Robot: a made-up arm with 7 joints.
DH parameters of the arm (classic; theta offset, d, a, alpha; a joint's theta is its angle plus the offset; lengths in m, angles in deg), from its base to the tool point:
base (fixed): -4.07 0 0 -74.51
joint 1: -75.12 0.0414 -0.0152 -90
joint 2: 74 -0.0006 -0.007 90
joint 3: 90 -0.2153 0.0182 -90
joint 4: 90 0.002 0.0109 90
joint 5: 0 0.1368 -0.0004 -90
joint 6: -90 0 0.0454 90
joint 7: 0 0.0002 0 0
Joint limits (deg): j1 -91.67..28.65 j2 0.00..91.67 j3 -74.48..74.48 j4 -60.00..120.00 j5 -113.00..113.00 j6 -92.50..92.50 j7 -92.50..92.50
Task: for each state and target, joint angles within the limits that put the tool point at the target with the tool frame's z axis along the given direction. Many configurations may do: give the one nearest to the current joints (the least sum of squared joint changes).
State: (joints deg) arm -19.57 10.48 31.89 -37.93 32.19 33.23 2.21
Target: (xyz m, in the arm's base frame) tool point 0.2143 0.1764 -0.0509 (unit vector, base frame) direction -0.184 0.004 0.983
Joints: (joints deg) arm -48.93 9.22 47.92 -32.93 17.83 53.28 2.21
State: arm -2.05 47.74 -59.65 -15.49 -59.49 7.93 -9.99
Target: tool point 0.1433 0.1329 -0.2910 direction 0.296 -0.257 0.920
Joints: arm -15.49 43.17 -49.31 23.07 -36.93 -26.45 -9.99
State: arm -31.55 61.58 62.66 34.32 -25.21 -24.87 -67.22
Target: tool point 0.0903 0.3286 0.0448 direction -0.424 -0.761 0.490
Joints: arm -13.33 58.85 68.59 0.32 -21.30 -8.65 -67.22
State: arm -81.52 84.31 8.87 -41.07 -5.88 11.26 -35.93
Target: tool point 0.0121 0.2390 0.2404 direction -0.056 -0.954 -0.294
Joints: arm -91.25 91.67 35.07 5.31 12.12 -15.12 -35.93
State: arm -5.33 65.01 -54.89 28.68 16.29 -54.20 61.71
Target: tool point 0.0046 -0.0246 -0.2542 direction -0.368 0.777 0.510
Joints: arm -1.53 17.45 -60.14 11.13 26.72 -91.87 61.71
